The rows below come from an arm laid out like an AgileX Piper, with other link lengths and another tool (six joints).
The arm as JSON. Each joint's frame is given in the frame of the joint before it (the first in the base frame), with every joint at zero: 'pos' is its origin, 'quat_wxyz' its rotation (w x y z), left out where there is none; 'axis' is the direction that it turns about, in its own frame. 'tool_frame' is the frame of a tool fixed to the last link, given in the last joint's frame.
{
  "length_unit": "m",
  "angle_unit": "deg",
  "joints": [
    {
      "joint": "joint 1",
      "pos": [
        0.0,
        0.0,
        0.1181
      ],
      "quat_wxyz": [
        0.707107,
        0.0,
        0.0,
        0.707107
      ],
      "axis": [
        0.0,
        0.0,
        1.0
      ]
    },
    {
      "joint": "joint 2",
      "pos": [
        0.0,
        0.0,
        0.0
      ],
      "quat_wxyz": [
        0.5,
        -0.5,
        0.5,
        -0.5
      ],
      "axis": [
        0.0,
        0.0,
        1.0
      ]
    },
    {
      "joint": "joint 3",
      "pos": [
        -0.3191,
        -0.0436,
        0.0
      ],
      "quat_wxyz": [
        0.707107,
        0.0,
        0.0,
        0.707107
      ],
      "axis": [
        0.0,
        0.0,
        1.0
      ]
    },
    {
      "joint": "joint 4",
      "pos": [
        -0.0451,
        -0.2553,
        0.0
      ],
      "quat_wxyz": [
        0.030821,
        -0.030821,
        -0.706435,
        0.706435
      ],
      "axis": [
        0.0,
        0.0,
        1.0
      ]
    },
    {
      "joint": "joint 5",
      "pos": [
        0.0,
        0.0,
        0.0
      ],
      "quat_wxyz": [
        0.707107,
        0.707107,
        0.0,
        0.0
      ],
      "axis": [
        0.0,
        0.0,
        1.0
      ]
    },
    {
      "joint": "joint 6",
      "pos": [
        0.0,
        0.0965,
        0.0
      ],
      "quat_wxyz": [
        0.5,
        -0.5,
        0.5,
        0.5
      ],
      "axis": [
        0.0,
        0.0,
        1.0
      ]
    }
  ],
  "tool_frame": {
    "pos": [
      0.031,
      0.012,
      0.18
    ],
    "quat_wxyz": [
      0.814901,
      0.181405,
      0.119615,
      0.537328
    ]
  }
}
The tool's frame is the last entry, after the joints.
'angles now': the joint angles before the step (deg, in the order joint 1, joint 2, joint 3, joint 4, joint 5, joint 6). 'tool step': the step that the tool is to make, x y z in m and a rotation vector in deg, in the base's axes. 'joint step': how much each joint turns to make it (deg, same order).
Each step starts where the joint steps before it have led.
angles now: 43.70 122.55 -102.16 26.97 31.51 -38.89
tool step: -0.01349 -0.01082 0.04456 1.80 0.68 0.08
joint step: -0.61 -5.14 -0.02 0.00 4.42 1.90
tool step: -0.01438 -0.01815 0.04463 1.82 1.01 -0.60
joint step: -1.10 -5.49 0.01 -0.07 4.80 2.56
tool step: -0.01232 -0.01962 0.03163 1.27 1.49 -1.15
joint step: -1.25 -4.32 0.00 -0.13 4.20 2.81
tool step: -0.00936 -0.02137 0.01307 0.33 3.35 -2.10
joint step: -1.65 -2.73 -0.01 -0.14 4.34 3.73
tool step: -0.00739 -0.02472 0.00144 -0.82 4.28 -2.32
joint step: -2.18 -1.77 -0.01 -0.19 4.95 3.50
